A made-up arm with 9 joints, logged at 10 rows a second.
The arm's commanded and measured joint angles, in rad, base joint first. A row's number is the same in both.
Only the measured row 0 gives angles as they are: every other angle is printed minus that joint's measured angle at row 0.
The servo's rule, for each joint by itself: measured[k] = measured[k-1] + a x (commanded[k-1-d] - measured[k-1]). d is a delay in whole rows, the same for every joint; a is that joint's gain. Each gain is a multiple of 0.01, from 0.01 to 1. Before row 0 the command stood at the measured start. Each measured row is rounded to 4 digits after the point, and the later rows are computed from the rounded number. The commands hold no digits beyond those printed.
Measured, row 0:
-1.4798, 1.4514, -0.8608, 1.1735, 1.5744, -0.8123, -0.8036, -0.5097, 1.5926
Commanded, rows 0 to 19:
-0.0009, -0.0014, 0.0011, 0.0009, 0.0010, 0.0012, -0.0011, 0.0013, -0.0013
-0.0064, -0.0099, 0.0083, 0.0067, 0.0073, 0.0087, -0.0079, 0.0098, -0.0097
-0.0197, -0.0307, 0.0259, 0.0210, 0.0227, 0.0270, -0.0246, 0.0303, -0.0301
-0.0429, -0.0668, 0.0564, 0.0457, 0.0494, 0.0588, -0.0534, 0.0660, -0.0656
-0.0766, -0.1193, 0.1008, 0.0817, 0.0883, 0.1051, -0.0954, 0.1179, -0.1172
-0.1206, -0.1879, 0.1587, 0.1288, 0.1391, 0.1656, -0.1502, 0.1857, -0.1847
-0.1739, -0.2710, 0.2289, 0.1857, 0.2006, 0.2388, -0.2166, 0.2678, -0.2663
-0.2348, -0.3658, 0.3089, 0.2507, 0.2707, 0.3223, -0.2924, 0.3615, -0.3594
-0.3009, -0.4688, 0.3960, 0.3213, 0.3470, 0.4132, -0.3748, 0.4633, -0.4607
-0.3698, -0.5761, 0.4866, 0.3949, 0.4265, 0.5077, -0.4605, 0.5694, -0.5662
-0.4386, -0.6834, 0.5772, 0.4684, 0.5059, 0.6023, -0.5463, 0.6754, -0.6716
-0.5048, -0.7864, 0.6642, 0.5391, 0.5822, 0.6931, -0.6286, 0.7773, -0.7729
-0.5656, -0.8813, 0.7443, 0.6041, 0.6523, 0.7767, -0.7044, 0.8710, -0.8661
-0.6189, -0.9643, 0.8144, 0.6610, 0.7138, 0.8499, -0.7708, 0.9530, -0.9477
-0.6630, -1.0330, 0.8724, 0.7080, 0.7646, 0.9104, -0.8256, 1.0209, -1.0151
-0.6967, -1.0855, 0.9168, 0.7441, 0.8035, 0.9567, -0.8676, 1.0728, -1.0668
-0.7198, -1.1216, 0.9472, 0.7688, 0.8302, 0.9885, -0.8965, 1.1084, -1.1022
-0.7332, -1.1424, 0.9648, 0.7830, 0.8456, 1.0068, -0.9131, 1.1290, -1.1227
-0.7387, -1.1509, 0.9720, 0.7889, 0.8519, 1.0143, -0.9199, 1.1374, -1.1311
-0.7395, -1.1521, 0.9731, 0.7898, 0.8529, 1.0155, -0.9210, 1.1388, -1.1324
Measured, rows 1 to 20:
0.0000, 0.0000, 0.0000, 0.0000, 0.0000, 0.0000, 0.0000, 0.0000, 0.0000
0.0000, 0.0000, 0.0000, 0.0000, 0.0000, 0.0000, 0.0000, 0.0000, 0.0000
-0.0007, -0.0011, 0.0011, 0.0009, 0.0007, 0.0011, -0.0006, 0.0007, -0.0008
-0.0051, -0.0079, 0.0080, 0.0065, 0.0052, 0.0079, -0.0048, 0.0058, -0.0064
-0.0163, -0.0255, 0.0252, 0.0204, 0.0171, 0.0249, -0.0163, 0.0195, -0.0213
-0.0368, -0.0573, 0.0552, 0.0447, 0.0391, 0.0551, -0.0378, 0.0455, -0.0492
-0.0674, -0.1050, 0.0990, 0.0802, 0.0726, 0.0996, -0.0712, 0.0860, -0.0920
-0.1084, -0.1688, 0.1563, 0.1269, 0.1178, 0.1583, -0.1170, 0.1418, -0.1504
-0.1588, -0.2475, 0.2260, 0.1833, 0.1741, 0.2299, -0.1748, 0.2124, -0.2234
-0.2173, -0.3386, 0.3056, 0.2480, 0.2398, 0.3121, -0.2430, 0.2959, -0.3091
-0.2817, -0.4389, 0.3924, 0.3184, 0.3127, 0.4021, -0.3194, 0.3896, -0.4046
-0.3495, -0.5445, 0.4828, 0.3918, 0.3901, 0.4961, -0.4012, 0.4903, -0.5064
-0.4181, -0.6515, 0.5734, 0.4653, 0.4688, 0.5906, -0.4854, 0.5940, -0.6105
-0.4849, -0.7554, 0.6606, 0.5361, 0.5459, 0.6818, -0.5685, 0.6966, -0.7128
-0.5470, -0.8523, 0.7410, 0.6014, 0.6183, 0.7663, -0.6473, 0.7943, -0.8094
-0.6024, -0.9385, 0.8115, 0.6586, 0.6832, 0.8407, -0.7189, 0.8832, -0.8965
-0.6491, -1.0113, 0.8700, 0.7060, 0.7386, 0.9027, -0.7808, 0.9603, -0.9712
-0.6858, -1.0684, 0.9149, 0.7426, 0.7827, 0.9508, -0.8311, 1.0233, -1.0314
-0.7120, -1.1094, 0.9459, 0.7678, 0.8150, 0.9844, -0.8690, 1.0710, -1.0760
-0.7283, -1.1348, 0.9640, 0.7824, 0.8358, 1.0043, -0.8946, 1.1035, -1.1054
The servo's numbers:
d 2
a 0.77 0.77 0.96 0.96 0.68 0.89 0.58 0.56 0.63

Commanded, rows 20 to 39:
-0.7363, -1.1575, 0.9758, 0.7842, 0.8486, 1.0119, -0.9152, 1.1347, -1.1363
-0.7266, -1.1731, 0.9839, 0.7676, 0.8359, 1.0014, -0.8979, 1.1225, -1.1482
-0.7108, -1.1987, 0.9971, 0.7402, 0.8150, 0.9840, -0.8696, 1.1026, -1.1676
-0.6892, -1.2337, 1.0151, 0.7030, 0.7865, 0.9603, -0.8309, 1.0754, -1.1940
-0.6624, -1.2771, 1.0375, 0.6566, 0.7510, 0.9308, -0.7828, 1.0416, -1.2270
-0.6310, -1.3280, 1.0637, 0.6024, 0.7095, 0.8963, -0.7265, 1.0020, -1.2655
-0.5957, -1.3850, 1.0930, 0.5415, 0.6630, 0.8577, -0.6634, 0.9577, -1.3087
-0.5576, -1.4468, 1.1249, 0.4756, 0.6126, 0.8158, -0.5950, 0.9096, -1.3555
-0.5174, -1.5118, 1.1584, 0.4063, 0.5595, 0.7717, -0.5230, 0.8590, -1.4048
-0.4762, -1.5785, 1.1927, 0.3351, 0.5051, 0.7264, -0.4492, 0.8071, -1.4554
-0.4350, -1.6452, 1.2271, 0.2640, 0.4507, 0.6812, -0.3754, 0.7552, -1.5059
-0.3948, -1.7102, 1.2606, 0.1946, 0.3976, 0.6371, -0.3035, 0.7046, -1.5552
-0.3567, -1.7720, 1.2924, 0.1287, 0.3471, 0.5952, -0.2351, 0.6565, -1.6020
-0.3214, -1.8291, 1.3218, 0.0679, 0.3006, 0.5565, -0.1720, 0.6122, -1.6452
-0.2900, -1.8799, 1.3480, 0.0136, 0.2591, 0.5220, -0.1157, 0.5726, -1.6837
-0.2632, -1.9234, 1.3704, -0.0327, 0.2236, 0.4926, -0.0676, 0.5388, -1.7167
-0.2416, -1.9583, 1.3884, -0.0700, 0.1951, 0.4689, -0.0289, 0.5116, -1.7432
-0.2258, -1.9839, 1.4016, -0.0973, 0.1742, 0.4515, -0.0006, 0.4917, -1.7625
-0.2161, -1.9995, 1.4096, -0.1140, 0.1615, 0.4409, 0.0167, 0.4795, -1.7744
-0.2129, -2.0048, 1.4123, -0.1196, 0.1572, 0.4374, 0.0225, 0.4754, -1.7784
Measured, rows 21 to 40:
-0.7363, -1.1472, 0.9717, 0.7886, 0.8467, 1.0132, -0.9093, 1.1225, -1.1216
-0.7388, -1.1510, 0.9730, 0.7898, 0.8509, 1.0152, -0.9161, 1.1316, -1.1284
-0.7369, -1.1560, 0.9757, 0.7844, 0.8493, 1.0123, -0.9156, 1.1333, -1.1334
-0.7290, -1.1692, 0.9836, 0.7683, 0.8402, 1.0026, -0.9053, 1.1273, -1.1427
-0.7150, -1.1919, 0.9966, 0.7413, 0.8231, 0.9860, -0.8846, 1.1135, -1.1584
-0.6951, -1.2241, 1.0144, 0.7045, 0.7982, 0.9631, -0.8535, 1.0922, -1.1808
-0.6699, -1.2649, 1.0366, 0.6585, 0.7661, 0.9344, -0.8125, 1.0639, -1.2099
-0.6399, -1.3135, 1.0626, 0.6046, 0.7276, 0.9005, -0.7626, 1.0292, -1.2449
-0.6059, -1.3686, 1.0918, 0.5440, 0.6837, 0.8624, -0.7051, 0.9892, -1.2851
-0.5687, -1.4288, 1.1236, 0.4783, 0.6354, 0.8209, -0.6412, 0.9446, -1.3295
-0.5292, -1.4927, 1.1570, 0.4092, 0.5838, 0.7771, -0.5726, 0.8967, -1.3769
-0.4884, -1.5588, 1.1913, 0.3381, 0.5303, 0.7320, -0.5010, 0.8465, -1.4264
-0.4473, -1.6253, 1.2257, 0.2670, 0.4762, 0.6868, -0.4282, 0.7954, -1.4765
-0.4069, -1.6907, 1.2592, 0.1975, 0.4228, 0.6426, -0.3559, 0.7446, -1.5261
-0.3682, -1.7533, 1.2911, 0.1315, 0.3713, 0.6004, -0.2858, 0.6953, -1.5739
-0.3322, -1.8117, 1.3206, 0.0704, 0.3232, 0.5613, -0.2198, 0.6488, -1.6188
-0.2997, -1.8642, 1.3469, 0.0159, 0.2796, 0.5263, -0.1594, 0.6061, -1.6597
-0.2716, -1.9098, 1.3695, -0.0308, 0.2415, 0.4963, -0.1062, 0.5684, -1.6956
-0.2485, -1.9471, 1.3876, -0.0684, 0.2099, 0.4719, -0.0614, 0.5366, -1.7256
-0.2310, -1.9754, 1.4010, -0.0961, 0.1856, 0.4537, -0.0261, 0.5115, -1.7488

